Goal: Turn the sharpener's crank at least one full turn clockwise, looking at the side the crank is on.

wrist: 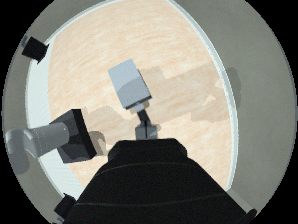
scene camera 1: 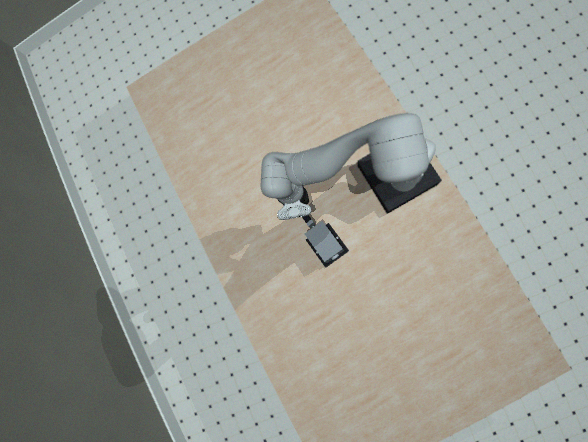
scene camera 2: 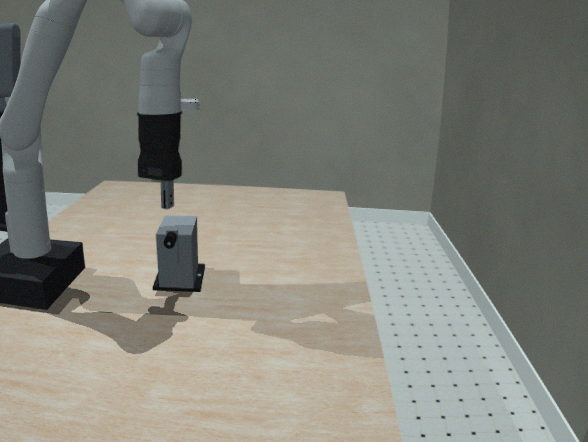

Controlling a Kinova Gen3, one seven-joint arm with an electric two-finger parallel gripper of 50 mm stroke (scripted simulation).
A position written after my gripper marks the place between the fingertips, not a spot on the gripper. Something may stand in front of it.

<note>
I see my gripper (scene camera 2: 167, 207).
My gripper also shows in the wrist view (wrist: 145, 127).
</note>
